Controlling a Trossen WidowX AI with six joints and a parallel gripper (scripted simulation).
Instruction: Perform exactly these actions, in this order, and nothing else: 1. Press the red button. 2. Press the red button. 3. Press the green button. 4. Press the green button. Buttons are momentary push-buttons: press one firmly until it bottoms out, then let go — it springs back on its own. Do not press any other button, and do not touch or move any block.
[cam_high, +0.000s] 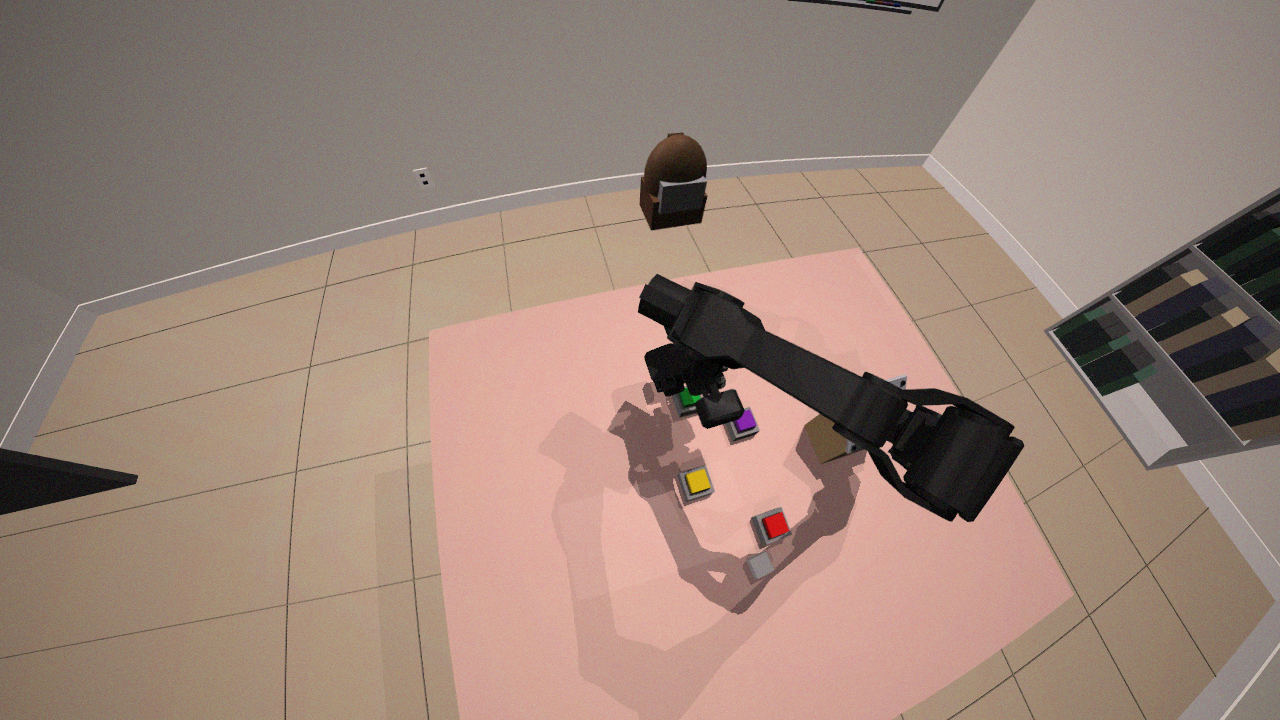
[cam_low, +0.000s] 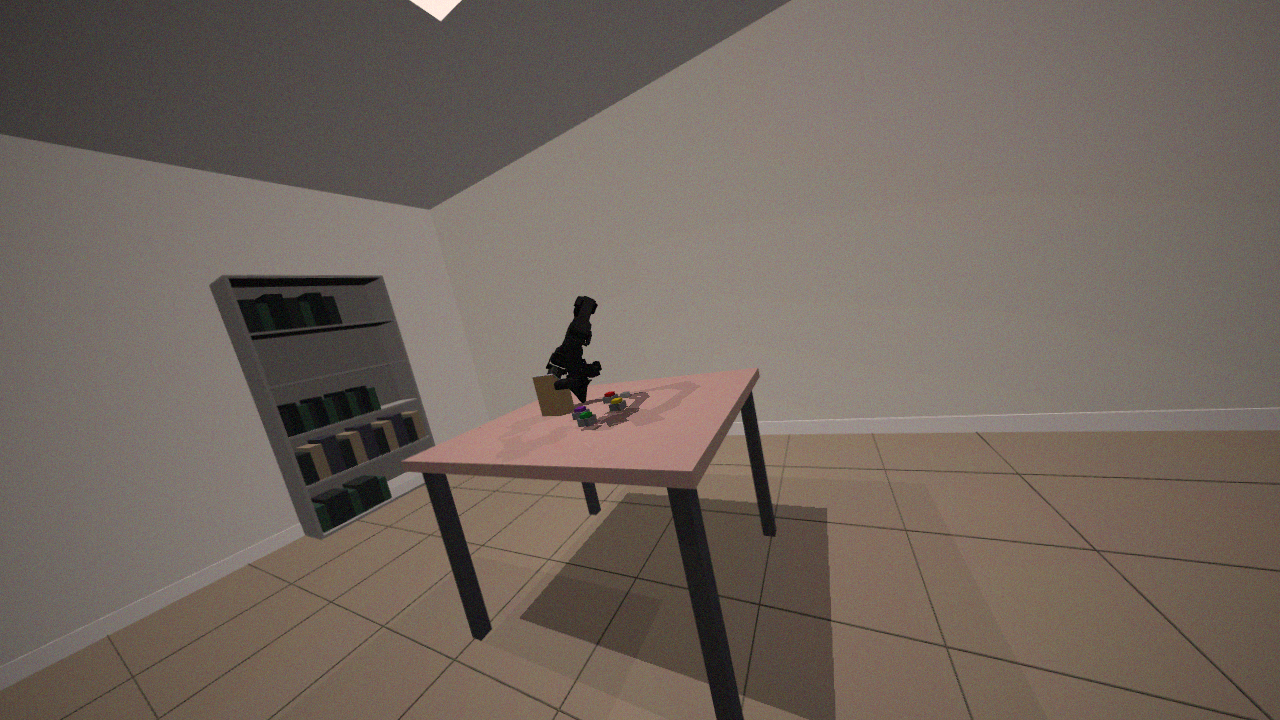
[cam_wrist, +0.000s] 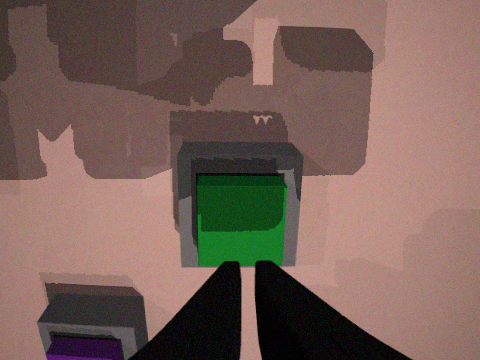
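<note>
My gripper tip is 50 mm above the green button. From my gripper tip the other things lie so: purple button 90 mm behind, 60 mm to the left, 50 mm below; then yellow button 150 mm to the left, 50 mm below, 10 mm ahead; then red button 240 mm to the left, 100 mm behind, 50 mm below.
</note>
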